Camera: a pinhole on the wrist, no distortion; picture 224 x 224 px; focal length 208.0 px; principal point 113.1 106.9 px. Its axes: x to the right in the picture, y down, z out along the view. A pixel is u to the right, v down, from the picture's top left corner.
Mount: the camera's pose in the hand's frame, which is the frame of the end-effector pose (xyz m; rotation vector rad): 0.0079 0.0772 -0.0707 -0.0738 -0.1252 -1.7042
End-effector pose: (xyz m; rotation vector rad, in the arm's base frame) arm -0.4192 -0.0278 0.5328 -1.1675 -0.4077 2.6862
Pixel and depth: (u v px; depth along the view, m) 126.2 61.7 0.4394
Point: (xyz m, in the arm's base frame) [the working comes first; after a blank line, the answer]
In the camera's frame: 0.0277 -0.0955 0.4394

-0.6267 -0.2311 0.8022
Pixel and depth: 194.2 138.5 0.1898
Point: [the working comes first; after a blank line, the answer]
In the camera's frame: 0.0740 0.0288 0.1898

-0.5294 -0.0674 0.5934
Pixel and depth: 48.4 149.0 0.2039
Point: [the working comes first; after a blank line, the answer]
In the camera's frame: -0.0634 0.0413 0.2039

-0.5565 -0.1864 0.5274
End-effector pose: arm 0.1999 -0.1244 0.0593 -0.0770 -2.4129 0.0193
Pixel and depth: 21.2 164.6 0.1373
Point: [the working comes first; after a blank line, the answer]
In the camera's frame: -0.0607 0.0381 0.1373

0.1300 0.0279 0.0432
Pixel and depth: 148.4 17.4 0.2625
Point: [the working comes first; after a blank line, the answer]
In the camera's frame: 0.0445 -0.1130 0.2625

0.1639 -0.0488 -0.1630
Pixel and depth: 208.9 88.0 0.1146
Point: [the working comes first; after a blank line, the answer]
In the camera's frame: 0.0528 -0.0104 0.1146

0.1786 -0.0838 0.0131
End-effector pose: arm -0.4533 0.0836 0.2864 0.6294 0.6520 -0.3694
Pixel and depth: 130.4 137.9 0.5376
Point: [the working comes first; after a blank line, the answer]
In the camera's frame: 0.0447 0.0801 0.5376

-0.1473 -0.1606 0.5720
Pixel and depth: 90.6 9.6 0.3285
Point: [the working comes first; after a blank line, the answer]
In the camera's frame: -0.0355 -0.1537 0.3285

-0.3660 0.0753 0.6089
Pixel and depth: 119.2 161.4 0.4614
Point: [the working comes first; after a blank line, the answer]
In the camera's frame: 0.0135 0.1209 0.4614

-0.1397 -0.1044 0.4996
